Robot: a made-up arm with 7 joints.
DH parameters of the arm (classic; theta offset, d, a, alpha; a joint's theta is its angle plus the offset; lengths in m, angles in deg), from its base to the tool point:
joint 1: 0 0.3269 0 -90
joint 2: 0 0 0 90
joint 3: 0 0.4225 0.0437 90
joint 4: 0 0 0.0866 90
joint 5: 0 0.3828 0 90
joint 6: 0 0 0.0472 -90
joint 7: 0 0.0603 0 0
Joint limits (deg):
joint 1: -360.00..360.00
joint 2: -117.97..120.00
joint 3: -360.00..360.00
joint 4: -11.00..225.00
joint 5: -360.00..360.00
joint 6: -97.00..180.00
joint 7: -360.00..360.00
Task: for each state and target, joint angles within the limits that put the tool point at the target. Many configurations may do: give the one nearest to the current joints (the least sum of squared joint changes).
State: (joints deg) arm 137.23 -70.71 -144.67 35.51 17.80 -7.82 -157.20
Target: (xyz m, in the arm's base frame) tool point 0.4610 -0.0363 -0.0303
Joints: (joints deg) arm 141.62 -80.41 -146.33 59.14 16.96 -8.46 -157.20
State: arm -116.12 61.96 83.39 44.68 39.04 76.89 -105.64
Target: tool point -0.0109 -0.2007 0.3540
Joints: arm -175.94 66.88 83.37 17.40 33.59 101.83 -105.64
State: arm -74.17 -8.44 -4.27 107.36 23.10 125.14 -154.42
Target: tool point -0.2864 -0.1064 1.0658
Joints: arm -103.22 -6.68 -48.19 129.00 18.56 91.36 -154.42
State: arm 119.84 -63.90 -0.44 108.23 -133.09 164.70 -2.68
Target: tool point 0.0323 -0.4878 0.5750
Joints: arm 104.66 -106.66 19.30 64.59 -128.34 180.00 -2.68
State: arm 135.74 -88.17 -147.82 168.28 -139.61 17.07 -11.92
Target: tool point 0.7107 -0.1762 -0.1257
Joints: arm 153.18 -108.02 -147.02 143.50 -141.13 9.43 -11.92
